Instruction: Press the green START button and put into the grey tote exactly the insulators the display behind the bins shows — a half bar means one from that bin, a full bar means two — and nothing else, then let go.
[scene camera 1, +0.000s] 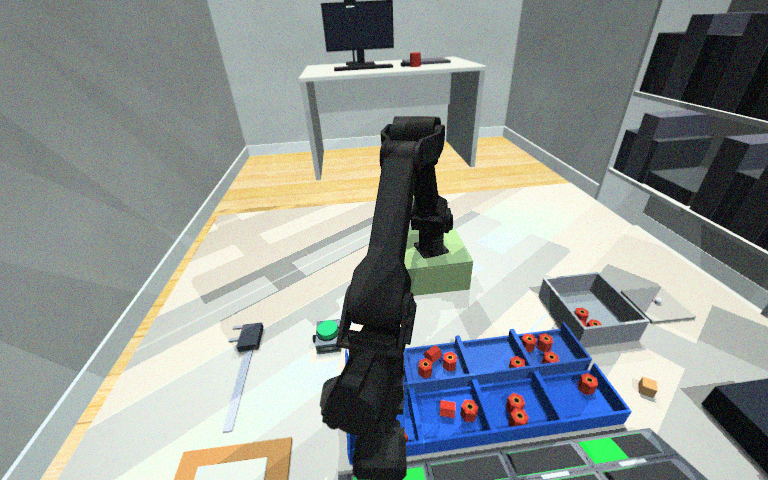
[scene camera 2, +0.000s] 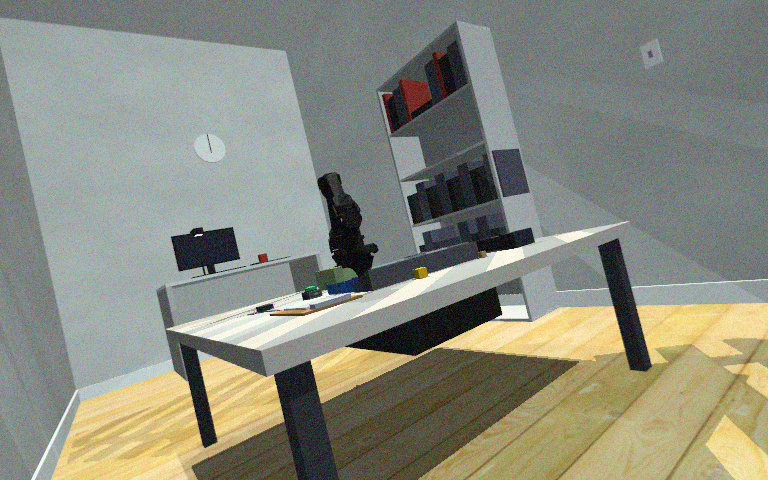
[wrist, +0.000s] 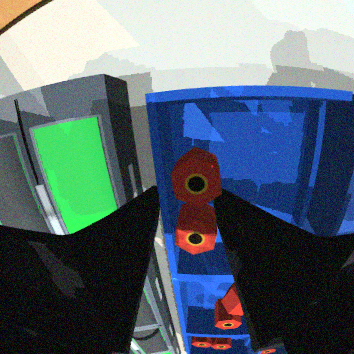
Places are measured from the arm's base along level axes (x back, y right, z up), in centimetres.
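Where they show: gripper, fingertip midpoint: (wrist: 187, 194); arm's base, link origin: (scene camera 1: 431, 248).
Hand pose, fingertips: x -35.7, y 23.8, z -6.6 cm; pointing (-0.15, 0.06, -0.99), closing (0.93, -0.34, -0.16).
Note:
Each offset is from my fingertips to the centre of the thing. "spot": to the spot under its first point.
My gripper (wrist: 187, 194) is partly open over the blue bins (scene camera 1: 532, 433) (wrist: 250, 91). In the wrist view its fingertips flank a red insulator @[dx +0.8, dy +1.1, dz +0.0 cm] (wrist: 196, 172) in the end compartment beside the display; a second insulator @[dx +0.0, dy -2.3, dz +0.0 cm] (wrist: 195, 232) lies right next to it. I see no grip on either. The arm hides both in scene camera 1. The grey tote @[dx +11.3, dy -48.6, dz +0.9 cm] (scene camera 1: 614, 332) holds two insulators @[dx +10.5, dy -46.2, dz +0.0 cm] (scene camera 1: 581, 313) @[dx +7.1, dy -46.1, dz +0.0 cm] (scene camera 1: 593, 323). The green START button @[dx +24.1, dy +4.1, dz +0.3 cm] (scene camera 1: 326, 330) (scene camera 2: 310, 288) stands left of the bins. The display (scene camera 1: 546, 457) (wrist: 116, 95) is lit: a full green bar @[dx -5.9, dy +1.2, dz +0.7 cm] (wrist: 75, 175) by this compartment, a half bar @[dx -12.4, dy -30.6, dz +0.7 cm] (scene camera 1: 604, 450) farther right.
A caliper @[dx +22.9, dy +22.3, dz -0.8 cm] (scene camera 1: 250, 337) and an orange frame @[spot: dx +7.8, dy +21.7, dz -1.2 cm] (scene camera 1: 235, 447) lie left of the bins. A grey lid @[dx +8.5, dy -65.3, dz -1.4 cm] (scene camera 1: 673, 310) lies beside the tote. A small wooden block @[dx -5.7, dy -44.9, dz -0.8 cm] (scene camera 1: 647, 386) and a black tray @[spot: dx -15.1, dy -49.8, dz +2.4 cm] (scene camera 1: 741, 418) are at the right. A yellow block @[dx -19.8, dy -2.9, dz -0.4 cm] (scene camera 2: 420, 272) lies behind the display.

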